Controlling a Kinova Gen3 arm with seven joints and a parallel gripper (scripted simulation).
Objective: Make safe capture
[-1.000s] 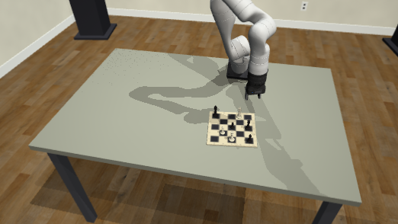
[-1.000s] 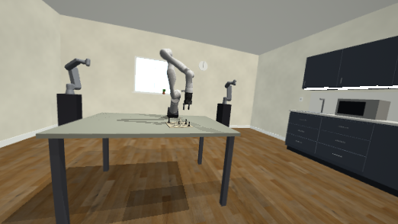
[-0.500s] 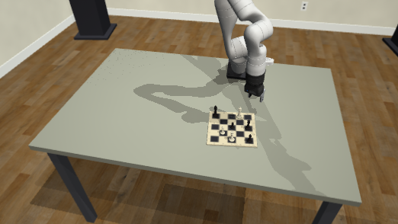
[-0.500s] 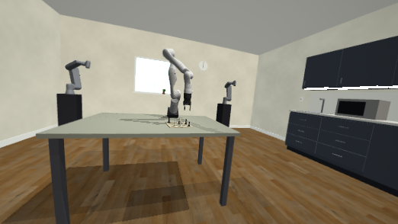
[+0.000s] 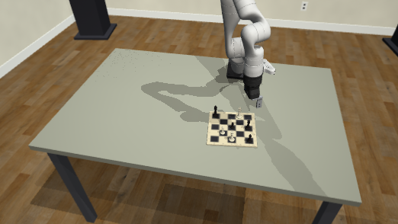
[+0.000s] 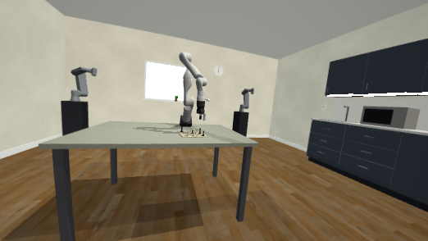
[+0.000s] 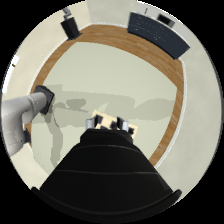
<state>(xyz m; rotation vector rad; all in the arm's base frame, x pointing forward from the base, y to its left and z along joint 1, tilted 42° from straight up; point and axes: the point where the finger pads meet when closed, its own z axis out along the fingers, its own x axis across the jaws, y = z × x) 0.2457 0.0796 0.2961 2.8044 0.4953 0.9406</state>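
Right now my hand is 140 mm above the chessboard, 100 mm to the left of it and 30 mm short of it.
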